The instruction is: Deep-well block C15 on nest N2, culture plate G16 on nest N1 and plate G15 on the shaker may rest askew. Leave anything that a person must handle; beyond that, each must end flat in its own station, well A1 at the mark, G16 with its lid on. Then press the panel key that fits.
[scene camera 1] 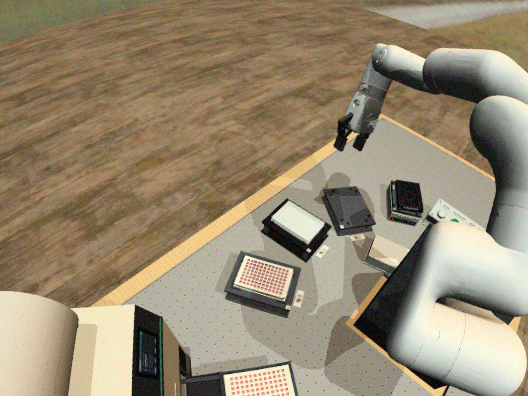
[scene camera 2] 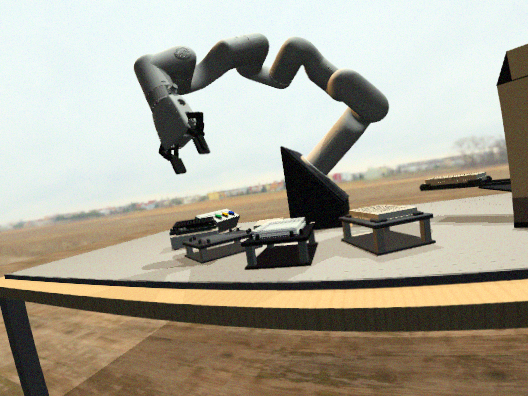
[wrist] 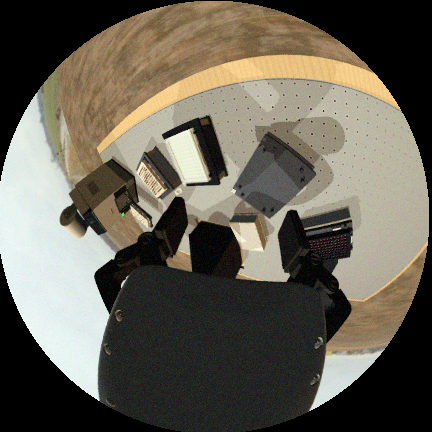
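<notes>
My gripper (scene camera 1: 350, 146) (scene camera 2: 192, 160) (wrist: 234, 215) is open and empty, high above the bench near its far edge. A pale plate, apparently lidded (scene camera 1: 297, 223) (scene camera 2: 280, 227) (wrist: 188, 156), rests on the middle nest (scene camera 1: 318, 240) (scene camera 2: 306, 245). A cream plate with red wells (scene camera 1: 263, 277) (scene camera 2: 382, 212) (wrist: 151, 178) rests on another nest (scene camera 1: 294, 284) (scene camera 2: 378, 240). A dark plate (scene camera 1: 410, 194) (wrist: 331, 246) is on the shaker (scene camera 1: 404, 219) (scene camera 2: 177, 242). Nest and plate labels are unreadable; slight tilts cannot be judged. The key panel (scene camera 1: 442, 205) (scene camera 2: 206, 218) is partly hidden in scene camera 1.
A third nest (scene camera 1: 348, 207) (scene camera 2: 212, 241) (wrist: 274, 175) is bare. A cream box (scene camera 1: 387, 252) (wrist: 254, 233) stands near the black arm base (scene camera 2: 310, 192). A large instrument (scene camera 1: 102, 345) (scene camera 2: 515, 120) (wrist: 102, 192) has another red-well plate (scene camera 1: 257, 382) (scene camera 2: 455, 179) on its extended tray.
</notes>
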